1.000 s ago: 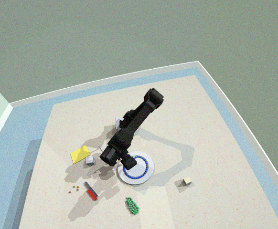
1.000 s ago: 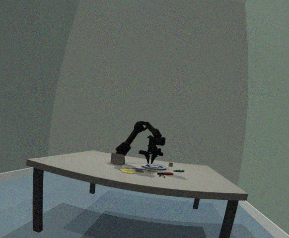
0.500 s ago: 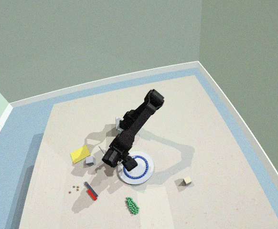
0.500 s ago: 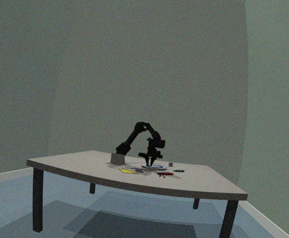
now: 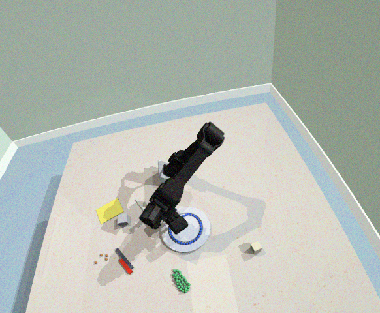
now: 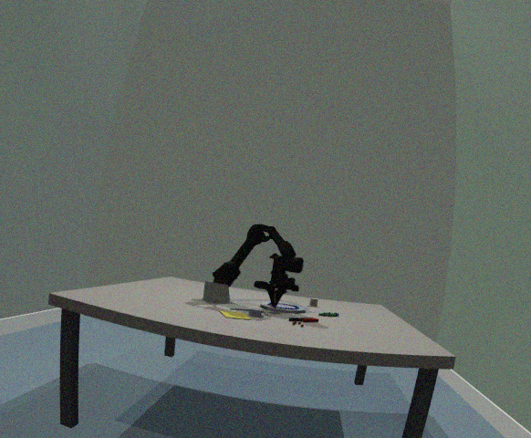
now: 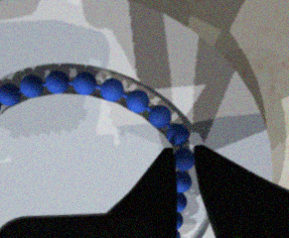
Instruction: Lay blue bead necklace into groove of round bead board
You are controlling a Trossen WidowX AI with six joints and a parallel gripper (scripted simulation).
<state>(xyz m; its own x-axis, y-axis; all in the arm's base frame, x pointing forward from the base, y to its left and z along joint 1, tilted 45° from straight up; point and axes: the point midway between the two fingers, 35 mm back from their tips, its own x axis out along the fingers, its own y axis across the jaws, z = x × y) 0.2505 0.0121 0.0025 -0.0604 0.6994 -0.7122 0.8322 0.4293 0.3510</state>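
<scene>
Right now my gripper tip is 30 mm short of the round bead board, 50 mm to the right of it and 10 mm above it. The rest, counted from my gripper tip: white cube (40 mm behind, 220 mm to the right); grey tool (160 mm ahead, 200 mm to the right, 10 mm below); stick (100 mm behind, 140 mm to the right, 10 mm below).
</scene>
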